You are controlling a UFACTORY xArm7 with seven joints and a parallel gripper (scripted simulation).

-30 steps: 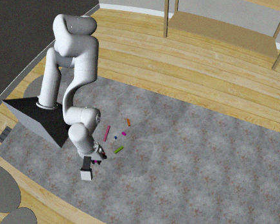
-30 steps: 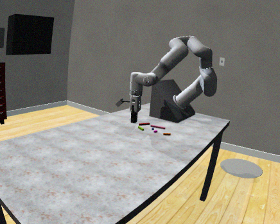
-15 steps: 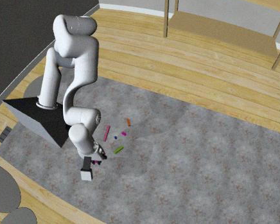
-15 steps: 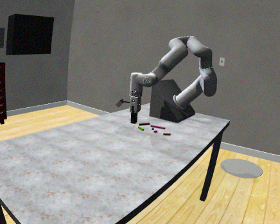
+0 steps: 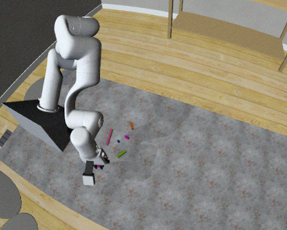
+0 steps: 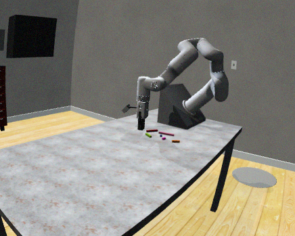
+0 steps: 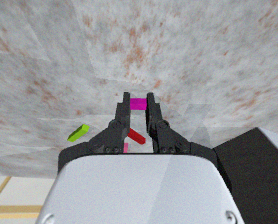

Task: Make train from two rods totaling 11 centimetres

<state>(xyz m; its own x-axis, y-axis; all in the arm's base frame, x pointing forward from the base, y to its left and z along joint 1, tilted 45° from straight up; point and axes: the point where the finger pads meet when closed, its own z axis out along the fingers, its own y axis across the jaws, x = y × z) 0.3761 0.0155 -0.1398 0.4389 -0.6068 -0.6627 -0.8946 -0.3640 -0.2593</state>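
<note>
My gripper is now 4 cm past the pink rod, 15 cm to the right of it and 2 cm above it. From my hand the other things lie so: red rod (2 cm behind, 7 cm to the left, 2 cm below); then blue rod (1 cm ahead, 15 cm to the left, 2 cm below); then lime rod (6 cm ahead, 11 cm to the left, 2 cm below).
</note>
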